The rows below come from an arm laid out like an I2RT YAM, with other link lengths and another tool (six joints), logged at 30 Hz.
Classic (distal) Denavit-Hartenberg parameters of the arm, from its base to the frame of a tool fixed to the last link. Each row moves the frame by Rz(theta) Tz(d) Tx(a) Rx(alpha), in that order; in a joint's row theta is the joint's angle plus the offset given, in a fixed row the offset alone. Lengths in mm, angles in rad.
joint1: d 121.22; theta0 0; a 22.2; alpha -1.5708
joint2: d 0; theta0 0; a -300.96; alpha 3.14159
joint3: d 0; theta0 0.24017; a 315.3; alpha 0
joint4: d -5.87; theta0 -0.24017; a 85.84; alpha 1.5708
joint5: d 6.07; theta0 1.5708; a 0; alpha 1.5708
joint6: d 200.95; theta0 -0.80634; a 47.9; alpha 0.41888
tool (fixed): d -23.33; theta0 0; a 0; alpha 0
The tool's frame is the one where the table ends.
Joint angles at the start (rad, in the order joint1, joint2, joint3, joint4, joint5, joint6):
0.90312, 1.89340, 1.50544, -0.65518, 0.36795, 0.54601
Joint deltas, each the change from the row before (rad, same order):
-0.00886, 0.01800, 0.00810, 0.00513, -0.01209, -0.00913
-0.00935, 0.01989, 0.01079, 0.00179, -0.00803, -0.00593
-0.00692, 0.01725, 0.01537, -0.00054, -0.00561, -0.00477
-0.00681, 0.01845, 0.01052, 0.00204, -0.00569, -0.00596
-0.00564, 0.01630, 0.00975, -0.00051, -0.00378, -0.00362
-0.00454, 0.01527, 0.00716, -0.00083, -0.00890, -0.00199
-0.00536, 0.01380, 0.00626, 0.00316, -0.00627, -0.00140
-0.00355, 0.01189, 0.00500, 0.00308, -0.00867, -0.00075
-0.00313, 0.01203, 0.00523, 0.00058, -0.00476, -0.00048
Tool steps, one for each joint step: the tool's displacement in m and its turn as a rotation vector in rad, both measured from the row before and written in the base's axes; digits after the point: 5 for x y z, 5 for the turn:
0.00472, 0.00110, -0.00633, -0.00242, 0.00982, 0.00459
0.00517, 0.00015, -0.00635, -0.00462, 0.00916, -0.00053
0.00487, 0.00122, -0.00315, -0.00141, 0.00463, -0.00025
0.00440, 0.00069, -0.00563, -0.00462, 0.00675, 0.00087
0.00356, 0.00019, -0.00504, -0.00522, 0.00660, -0.00082
0.00215, 0.00067, -0.00617, -0.00278, 0.01150, 0.00135
0.00302, 0.00032, -0.00511, -0.00044, 0.00687, -0.00124
0.00188, 0.00112, -0.00486, 0.00178, 0.00819, 0.00112
0.00172, 0.00036, -0.00481, -0.00214, 0.00721, -0.00053

